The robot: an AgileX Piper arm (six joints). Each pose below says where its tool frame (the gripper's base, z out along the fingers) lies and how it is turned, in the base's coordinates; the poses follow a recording.
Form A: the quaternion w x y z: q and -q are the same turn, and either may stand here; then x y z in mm.
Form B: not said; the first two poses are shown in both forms.
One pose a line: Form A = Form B
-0.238 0.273 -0.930 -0.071 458 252 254 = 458 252 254 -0.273 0.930 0.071 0.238
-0.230 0.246 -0.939 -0.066 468 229 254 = 468 229 254 -0.246 0.939 0.066 0.230
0.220 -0.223 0.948 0.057 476 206 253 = 476 206 253 -0.223 0.948 0.057 0.220
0.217 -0.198 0.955 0.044 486 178 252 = 486 178 252 -0.198 0.955 0.044 0.217
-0.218 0.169 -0.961 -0.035 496 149 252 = 496 149 252 -0.169 0.961 0.035 0.218
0.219 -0.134 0.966 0.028 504 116 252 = 504 116 252 -0.134 0.966 0.028 0.219
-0.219 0.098 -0.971 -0.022 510 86 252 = 510 86 252 -0.098 0.971 0.022 0.219
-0.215 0.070 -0.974 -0.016 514 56 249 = 514 56 249 -0.070 0.974 0.016 0.215
